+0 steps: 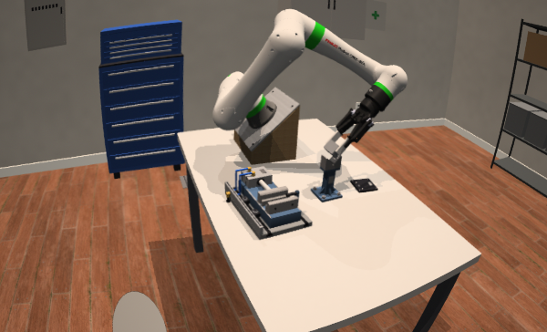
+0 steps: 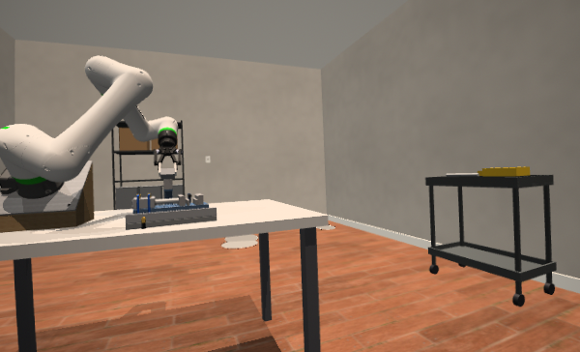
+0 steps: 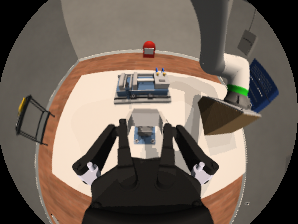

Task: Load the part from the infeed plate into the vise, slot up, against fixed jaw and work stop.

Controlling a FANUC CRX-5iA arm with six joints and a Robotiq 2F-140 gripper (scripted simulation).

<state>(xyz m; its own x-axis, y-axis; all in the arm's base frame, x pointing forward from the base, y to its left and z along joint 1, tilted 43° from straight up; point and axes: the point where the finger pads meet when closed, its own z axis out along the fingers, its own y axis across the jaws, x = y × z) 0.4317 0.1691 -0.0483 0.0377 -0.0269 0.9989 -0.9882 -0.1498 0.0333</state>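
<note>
My gripper is now 10 mm to the left of the part and 20 mm above it. Also, from my hand: dark infeed plate 20 mm behind, 160 mm to the left, 200 mm below.
</note>
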